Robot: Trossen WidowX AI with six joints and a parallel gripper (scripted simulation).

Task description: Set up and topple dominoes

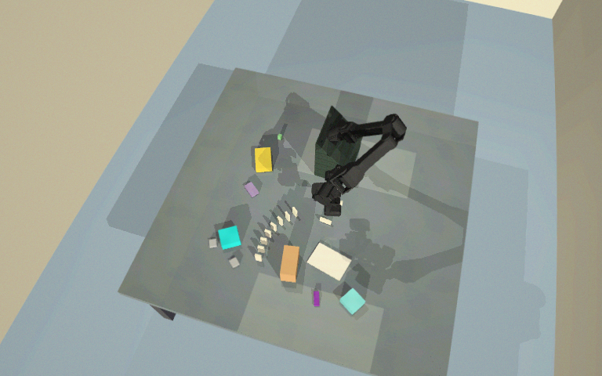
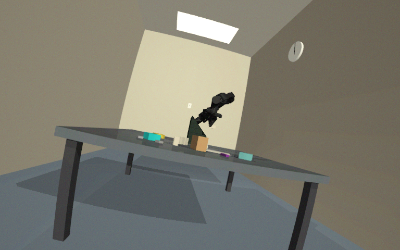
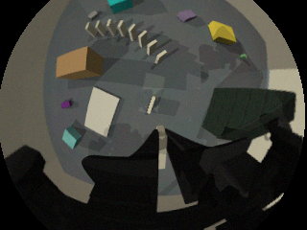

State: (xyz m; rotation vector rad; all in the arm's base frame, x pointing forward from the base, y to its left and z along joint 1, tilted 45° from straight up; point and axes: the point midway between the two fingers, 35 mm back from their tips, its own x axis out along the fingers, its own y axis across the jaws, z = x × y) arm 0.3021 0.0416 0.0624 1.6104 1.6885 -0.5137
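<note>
The cream flat plate is 17 cm ahead of my gripper tip, 5 cm to the left of it and 16 cm below it. From my gripper tip the other things lie so: orange block (24 cm ahead, 10 cm to the right, 12 cm below); light teal block (31 cm ahead, 17 cm to the left, 14 cm below); purple piece (34 cm ahead, 4 cm to the left, 16 cm below).
</note>
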